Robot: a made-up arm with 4 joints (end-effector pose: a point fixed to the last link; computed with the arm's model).
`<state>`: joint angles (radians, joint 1 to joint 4).
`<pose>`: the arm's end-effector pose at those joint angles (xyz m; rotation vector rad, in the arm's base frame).
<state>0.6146 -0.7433 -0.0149 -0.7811</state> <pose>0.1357 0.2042 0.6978 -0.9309 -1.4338 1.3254</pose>
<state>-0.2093 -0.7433 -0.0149 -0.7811</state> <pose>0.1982 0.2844 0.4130 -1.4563 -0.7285 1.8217</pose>
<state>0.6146 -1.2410 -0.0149 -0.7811</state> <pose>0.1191 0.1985 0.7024 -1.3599 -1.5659 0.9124</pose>
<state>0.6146 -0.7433 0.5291 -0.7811</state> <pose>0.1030 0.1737 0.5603 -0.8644 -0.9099 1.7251</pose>
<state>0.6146 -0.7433 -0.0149 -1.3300</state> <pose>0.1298 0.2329 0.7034 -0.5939 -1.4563 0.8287</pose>
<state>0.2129 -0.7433 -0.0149 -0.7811</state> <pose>0.1669 0.2736 0.5678 -1.1997 -1.1192 1.5871</pose>
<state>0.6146 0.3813 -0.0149 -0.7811</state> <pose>0.1496 0.2264 0.6685 0.1431 -0.9025 1.9713</pose>
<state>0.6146 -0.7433 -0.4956 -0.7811</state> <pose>0.1204 0.1839 0.8234 -0.9453 -1.8385 0.8974</pose>
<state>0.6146 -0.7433 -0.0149 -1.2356</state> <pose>0.1304 0.2281 0.7014 -0.6516 -1.4583 0.9136</pose>
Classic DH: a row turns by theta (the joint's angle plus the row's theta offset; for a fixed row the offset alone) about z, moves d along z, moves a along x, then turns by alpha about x. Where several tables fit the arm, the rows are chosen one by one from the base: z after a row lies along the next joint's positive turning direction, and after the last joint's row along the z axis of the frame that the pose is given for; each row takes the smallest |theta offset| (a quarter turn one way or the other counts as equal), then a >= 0, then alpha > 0; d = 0 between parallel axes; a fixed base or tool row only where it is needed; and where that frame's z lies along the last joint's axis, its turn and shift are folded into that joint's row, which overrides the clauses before.
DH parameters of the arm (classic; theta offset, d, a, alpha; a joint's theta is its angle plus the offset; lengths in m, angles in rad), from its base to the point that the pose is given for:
base (fixed): 1.4902 0.4275 -0.0752 1.3773
joint 1: -1.5553 0.1707 -0.0009 -1.6499
joint 2: 0.4309 0.1718 -0.219 -0.8447
joint 3: 1.1764 0.2564 -0.1341 -1.0386
joint 4: -0.8856 -0.4892 -0.0008 -0.2772
tool (fixed): -0.1997 0.2011 0 0

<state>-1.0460 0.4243 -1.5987 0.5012</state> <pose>0.5486 0.2631 0.3346 -1.7095 0.0181 2.6000</pose>
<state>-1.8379 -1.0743 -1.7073 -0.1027</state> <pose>0.0275 0.1929 0.0146 1.0573 0.6571 -1.6292</pose>
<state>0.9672 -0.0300 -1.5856 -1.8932</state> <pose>0.2001 -0.1700 1.0669 0.9769 -1.6014 -0.8079</pose>
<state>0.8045 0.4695 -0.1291 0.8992</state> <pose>0.2383 0.1956 0.7441 0.1836 1.2036 -2.1474</pose>
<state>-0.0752 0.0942 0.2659 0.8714</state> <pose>0.2291 0.2411 0.4263 -0.1345 -0.1587 -2.5239</pose>
